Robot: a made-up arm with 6 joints. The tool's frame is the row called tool.
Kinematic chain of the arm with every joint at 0, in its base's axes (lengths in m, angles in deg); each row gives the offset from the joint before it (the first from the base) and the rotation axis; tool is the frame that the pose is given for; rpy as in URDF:
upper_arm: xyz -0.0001 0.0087 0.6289 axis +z
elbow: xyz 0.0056 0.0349 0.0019 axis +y
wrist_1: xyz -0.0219 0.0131 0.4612 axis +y
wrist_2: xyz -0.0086 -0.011 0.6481 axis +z
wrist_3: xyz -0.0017 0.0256 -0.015 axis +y
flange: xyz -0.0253 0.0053 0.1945 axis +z
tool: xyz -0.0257 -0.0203 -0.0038 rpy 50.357 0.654 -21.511
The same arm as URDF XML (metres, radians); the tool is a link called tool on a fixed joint. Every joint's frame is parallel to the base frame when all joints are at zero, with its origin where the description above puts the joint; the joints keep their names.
<robot name="arm">
  <joint name="upper_arm" type="continuous">
    <parent link="base"/>
    <child link="link1"/>
    <origin xyz="-0.0001 0.0087 0.6289" rpy="0.0000 0.0000 0.0000"/>
    <axis xyz="0 0 1"/>
  </joint>
  <joint name="elbow" type="continuous">
    <parent link="link1"/>
    <child link="link2"/>
    <origin xyz="0.0056 0.0349 0.0019" rpy="0.0000 0.0000 0.0000"/>
    <axis xyz="0 1 0"/>
  </joint>
  <joint name="wrist_1" type="continuous">
    <parent link="link2"/>
    <child link="link3"/>
    <origin xyz="-0.0219 0.0131 0.4612" rpy="0.0000 0.0000 0.0000"/>
    <axis xyz="0 1 0"/>
  </joint>
  <joint name="wrist_2" type="continuous">
    <parent link="link3"/>
    <child link="link4"/>
    <origin xyz="-0.0086 -0.0110 0.6481" rpy="0.0000 0.0000 0.0000"/>
    <axis xyz="0 0 1"/>
  </joint>
  <joint name="wrist_3" type="continuous">
    <parent link="link4"/>
    <child link="link5"/>
    <origin xyz="-0.0017 0.0256 -0.0150" rpy="0.0000 0.0000 0.0000"/>
    <axis xyz="0 1 0"/>
  </joint>
  <joint name="flange" type="continuous">
    <parent link="link5"/>
    <child link="link6"/>
    <origin xyz="-0.0253 0.0053 0.1945" rpy="0.0000 0.0000 0.0000"/>
    <axis xyz="0 0 1"/>
  </joint>
  <joint name="tool_fixed" type="fixed">
    <parent link="link6"/>
    <child link="tool"/>
    <origin xyz="-0.0257 -0.0203 -0.0038" rpy="0.8789 0.0114 -0.3754"/>
  </joint>
  <link name="base"/>
  <link name="link1"/>
  <link name="link2"/>
  <link name="link3"/>
  <link name="link4"/>
  <link name="link5"/>
  <link name="link6"/>
  <link name="tool"/>
</robot>

